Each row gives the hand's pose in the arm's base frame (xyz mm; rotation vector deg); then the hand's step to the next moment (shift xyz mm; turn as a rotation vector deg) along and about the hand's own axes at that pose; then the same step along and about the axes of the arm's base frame.
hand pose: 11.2 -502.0 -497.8 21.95 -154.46 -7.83
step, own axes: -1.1 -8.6 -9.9 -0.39 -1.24 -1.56
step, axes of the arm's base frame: 7.2 -8.3 7.3 1.29 -1.14 1.08
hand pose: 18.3 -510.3 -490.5 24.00 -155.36 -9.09
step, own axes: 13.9 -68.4 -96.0 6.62 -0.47 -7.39
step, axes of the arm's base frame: 44.0 -74.1 81.6 -2.77 -2.89 9.09
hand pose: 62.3 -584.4 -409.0 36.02 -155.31 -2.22
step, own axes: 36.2 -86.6 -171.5 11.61 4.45 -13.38
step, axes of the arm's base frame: 65.8 -84.5 163.5 -6.94 -0.29 16.89
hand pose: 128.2 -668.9 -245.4 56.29 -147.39 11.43
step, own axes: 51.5 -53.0 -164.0 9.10 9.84 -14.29
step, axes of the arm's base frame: 48.7 -28.1 170.9 -8.54 5.51 16.75
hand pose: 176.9 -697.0 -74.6 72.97 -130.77 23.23
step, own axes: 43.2 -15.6 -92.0 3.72 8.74 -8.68
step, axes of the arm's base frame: 19.2 5.3 100.9 -6.75 6.06 9.13
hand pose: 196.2 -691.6 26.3 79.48 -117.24 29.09
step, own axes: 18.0 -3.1 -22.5 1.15 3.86 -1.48
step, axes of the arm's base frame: 4.1 0.2 28.7 -3.48 1.57 1.95
